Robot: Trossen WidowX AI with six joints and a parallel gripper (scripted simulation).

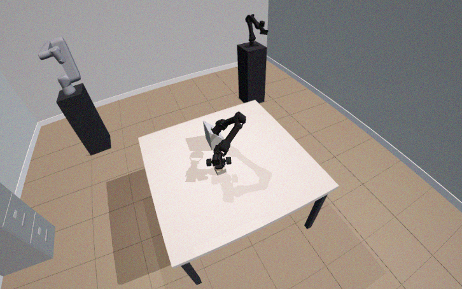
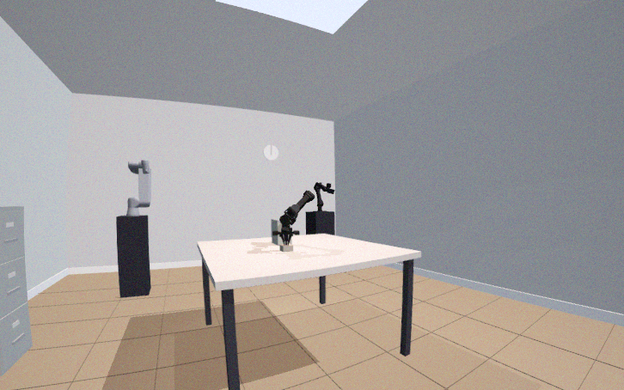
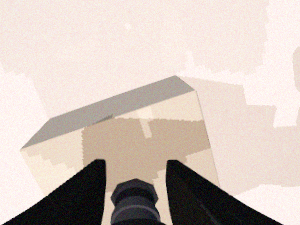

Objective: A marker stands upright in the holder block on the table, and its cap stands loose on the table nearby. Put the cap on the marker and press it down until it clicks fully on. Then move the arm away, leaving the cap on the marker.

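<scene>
Now: the dark cap 50 mm above my gripper tip, 20 mm behind it and 10 mm to the left of it. The rest, counted from my gripper tip: holder block (20 mm below, 10 mm to the left, 10 mm behind).
</scene>
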